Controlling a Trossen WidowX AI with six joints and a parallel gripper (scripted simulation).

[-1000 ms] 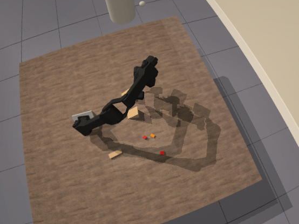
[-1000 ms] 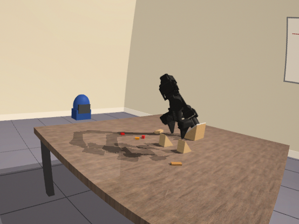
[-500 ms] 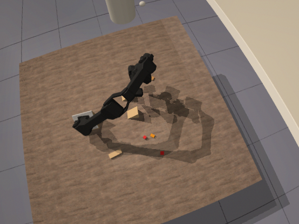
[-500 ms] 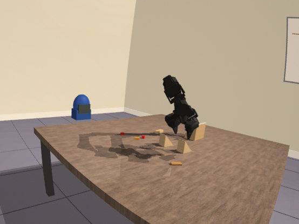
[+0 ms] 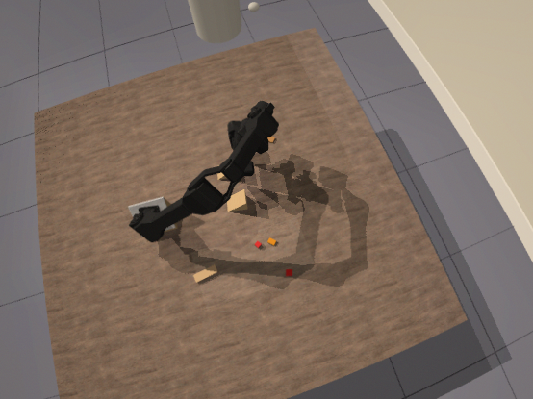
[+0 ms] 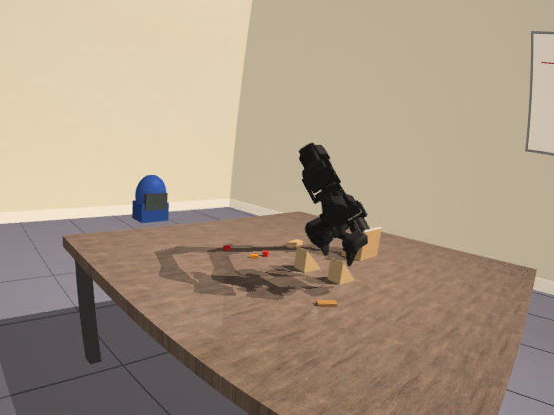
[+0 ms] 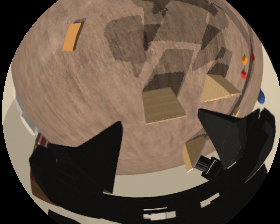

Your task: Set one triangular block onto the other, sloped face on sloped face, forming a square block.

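Right now my gripper tip is 20 mm past the triangular block, 10 mm to the left of it and 50 mm above it. The rest, counted from my gripper tip: tan bar: 150 mm behind, 350 mm to the right, 60 mm below; small orange cube: 80 mm ahead, 280 mm to the right, 60 mm below.
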